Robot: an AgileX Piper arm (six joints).
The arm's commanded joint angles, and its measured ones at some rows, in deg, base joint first. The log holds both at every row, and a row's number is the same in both.
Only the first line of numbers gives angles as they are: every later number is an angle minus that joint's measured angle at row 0.
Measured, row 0:
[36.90 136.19 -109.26 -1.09 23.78 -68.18]
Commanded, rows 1 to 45:
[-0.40 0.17 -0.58 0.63 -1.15 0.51]
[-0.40 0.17 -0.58 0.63 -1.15 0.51]
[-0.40 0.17 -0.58 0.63 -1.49 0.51]
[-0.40 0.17 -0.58 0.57 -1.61 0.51]
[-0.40 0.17 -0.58 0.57 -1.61 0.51]
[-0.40 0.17 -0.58 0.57 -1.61 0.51]
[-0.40 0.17 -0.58 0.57 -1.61 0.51]
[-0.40 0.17 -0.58 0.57 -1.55 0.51]
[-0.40 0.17 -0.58 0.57 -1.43 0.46]
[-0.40 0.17 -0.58 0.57 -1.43 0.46]
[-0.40 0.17 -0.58 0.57 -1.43 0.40]
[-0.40 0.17 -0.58 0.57 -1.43 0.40]
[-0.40 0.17 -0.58 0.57 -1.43 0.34]
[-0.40 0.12 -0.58 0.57 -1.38 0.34]
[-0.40 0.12 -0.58 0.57 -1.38 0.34]
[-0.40 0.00 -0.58 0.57 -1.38 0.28]
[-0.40 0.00 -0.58 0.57 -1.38 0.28]
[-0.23 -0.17 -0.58 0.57 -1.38 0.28]
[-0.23 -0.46 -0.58 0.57 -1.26 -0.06]
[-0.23 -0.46 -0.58 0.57 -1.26 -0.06]
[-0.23 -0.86 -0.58 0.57 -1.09 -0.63]
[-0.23 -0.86 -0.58 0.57 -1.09 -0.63]
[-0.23 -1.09 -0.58 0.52 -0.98 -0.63]
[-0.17 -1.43 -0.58 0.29 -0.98 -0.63]
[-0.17 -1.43 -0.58 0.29 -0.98 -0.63]
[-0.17 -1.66 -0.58 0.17 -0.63 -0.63]
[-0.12 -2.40 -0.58 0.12 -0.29 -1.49]
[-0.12 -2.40 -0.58 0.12 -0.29 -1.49]
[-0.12 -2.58 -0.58 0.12 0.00 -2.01]
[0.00 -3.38 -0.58 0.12 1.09 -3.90]
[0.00 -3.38 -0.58 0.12 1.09 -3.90]
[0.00 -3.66 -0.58 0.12 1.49 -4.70]
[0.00 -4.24 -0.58 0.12 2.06 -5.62]
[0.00 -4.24 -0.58 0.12 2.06 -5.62]
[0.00 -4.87 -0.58 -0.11 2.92 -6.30]
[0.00 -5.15 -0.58 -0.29 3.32 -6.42]
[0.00 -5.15 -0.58 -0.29 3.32 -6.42]
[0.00 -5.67 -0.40 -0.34 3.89 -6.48]
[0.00 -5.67 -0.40 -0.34 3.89 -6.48]
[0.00 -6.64 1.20 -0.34 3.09 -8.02]
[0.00 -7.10 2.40 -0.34 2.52 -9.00]
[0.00 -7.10 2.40 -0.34 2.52 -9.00]
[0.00 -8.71 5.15 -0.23 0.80 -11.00]
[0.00 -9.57 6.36 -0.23 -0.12 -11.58]
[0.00 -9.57 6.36 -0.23 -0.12 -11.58]
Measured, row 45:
[-0.35 -6.76 5.04 0.29 4.47 -9.51]
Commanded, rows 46 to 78:
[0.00 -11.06 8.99 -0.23 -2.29 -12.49]
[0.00 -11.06 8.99 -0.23 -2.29 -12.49]
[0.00 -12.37 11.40 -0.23 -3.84 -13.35]
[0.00 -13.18 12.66 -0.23 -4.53 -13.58]
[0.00 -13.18 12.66 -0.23 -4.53 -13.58]
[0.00 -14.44 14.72 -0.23 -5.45 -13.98]
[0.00 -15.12 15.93 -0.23 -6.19 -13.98]
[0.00 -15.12 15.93 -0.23 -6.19 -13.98]
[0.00 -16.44 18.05 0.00 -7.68 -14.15]
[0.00 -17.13 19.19 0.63 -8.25 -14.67]
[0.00 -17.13 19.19 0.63 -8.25 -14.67]
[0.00 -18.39 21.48 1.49 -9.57 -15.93]
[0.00 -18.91 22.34 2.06 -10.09 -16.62]
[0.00 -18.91 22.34 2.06 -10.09 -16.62]
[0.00 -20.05 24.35 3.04 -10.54 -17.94]
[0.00 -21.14 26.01 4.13 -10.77 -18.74]
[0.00 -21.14 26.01 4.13 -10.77 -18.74]
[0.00 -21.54 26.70 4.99 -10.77 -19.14]
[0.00 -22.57 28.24 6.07 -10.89 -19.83]
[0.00 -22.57 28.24 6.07 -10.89 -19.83]
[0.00 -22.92 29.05 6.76 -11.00 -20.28]
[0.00 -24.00 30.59 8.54 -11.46 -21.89]
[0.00 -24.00 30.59 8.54 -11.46 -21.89]
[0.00 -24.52 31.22 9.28 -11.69 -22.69]
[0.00 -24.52 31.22 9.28 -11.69 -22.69]
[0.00 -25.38 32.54 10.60 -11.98 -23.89]
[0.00 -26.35 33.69 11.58 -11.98 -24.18]
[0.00 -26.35 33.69 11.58 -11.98 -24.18]
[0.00 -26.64 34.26 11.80 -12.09 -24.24]
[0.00 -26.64 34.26 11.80 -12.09 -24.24]
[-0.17 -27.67 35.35 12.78 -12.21 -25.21]
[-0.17 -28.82 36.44 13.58 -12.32 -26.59]
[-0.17 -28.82 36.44 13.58 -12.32 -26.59]
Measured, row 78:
[0.11 -25.90 35.52 11.75 -8.42 -25.04]
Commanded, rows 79 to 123:
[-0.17 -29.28 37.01 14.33 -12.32 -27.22]
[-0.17 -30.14 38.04 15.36 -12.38 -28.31]
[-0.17 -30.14 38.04 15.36 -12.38 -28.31]
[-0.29 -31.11 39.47 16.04 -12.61 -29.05]
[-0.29 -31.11 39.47 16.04 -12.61 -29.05]
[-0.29 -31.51 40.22 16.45 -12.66 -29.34]
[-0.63 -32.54 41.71 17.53 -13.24 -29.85]
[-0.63 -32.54 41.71 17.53 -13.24 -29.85]
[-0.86 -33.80 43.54 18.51 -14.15 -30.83]
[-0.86 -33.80 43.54 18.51 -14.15 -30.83]
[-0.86 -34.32 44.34 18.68 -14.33 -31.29]
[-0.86 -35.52 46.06 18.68 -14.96 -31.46]
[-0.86 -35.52 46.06 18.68 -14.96 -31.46]
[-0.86 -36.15 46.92 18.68 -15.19 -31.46]
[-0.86 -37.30 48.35 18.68 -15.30 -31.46]
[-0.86 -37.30 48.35 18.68 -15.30 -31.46]
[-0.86 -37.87 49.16 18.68 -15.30 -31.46]
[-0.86 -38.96 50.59 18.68 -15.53 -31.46]
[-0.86 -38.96 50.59 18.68 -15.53 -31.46]
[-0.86 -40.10 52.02 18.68 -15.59 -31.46]
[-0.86 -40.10 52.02 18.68 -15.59 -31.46]
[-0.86 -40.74 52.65 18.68 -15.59 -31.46]
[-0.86 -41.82 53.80 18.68 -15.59 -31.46]
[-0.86 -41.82 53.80 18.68 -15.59 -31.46]
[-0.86 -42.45 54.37 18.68 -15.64 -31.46]
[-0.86 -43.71 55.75 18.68 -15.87 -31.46]
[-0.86 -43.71 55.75 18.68 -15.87 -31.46]
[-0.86 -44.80 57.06 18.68 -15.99 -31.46]
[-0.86 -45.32 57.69 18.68 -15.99 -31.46]
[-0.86 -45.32 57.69 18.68 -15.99 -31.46]
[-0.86 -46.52 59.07 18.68 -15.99 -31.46]
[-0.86 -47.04 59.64 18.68 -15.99 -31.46]
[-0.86 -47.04 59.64 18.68 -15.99 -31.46]
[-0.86 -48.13 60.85 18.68 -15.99 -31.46]
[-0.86 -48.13 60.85 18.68 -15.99 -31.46]
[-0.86 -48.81 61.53 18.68 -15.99 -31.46]
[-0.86 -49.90 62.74 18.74 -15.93 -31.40]
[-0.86 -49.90 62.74 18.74 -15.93 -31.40]
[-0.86 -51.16 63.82 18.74 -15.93 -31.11]
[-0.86 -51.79 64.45 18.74 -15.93 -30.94]
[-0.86 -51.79 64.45 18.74 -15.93 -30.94]
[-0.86 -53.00 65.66 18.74 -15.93 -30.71]
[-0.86 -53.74 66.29 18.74 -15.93 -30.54]
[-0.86 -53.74 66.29 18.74 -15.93 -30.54]
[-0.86 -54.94 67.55 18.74 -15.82 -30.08]
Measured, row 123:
[-0.57 -52.37 66.75 17.99 -12.32 -31.17]
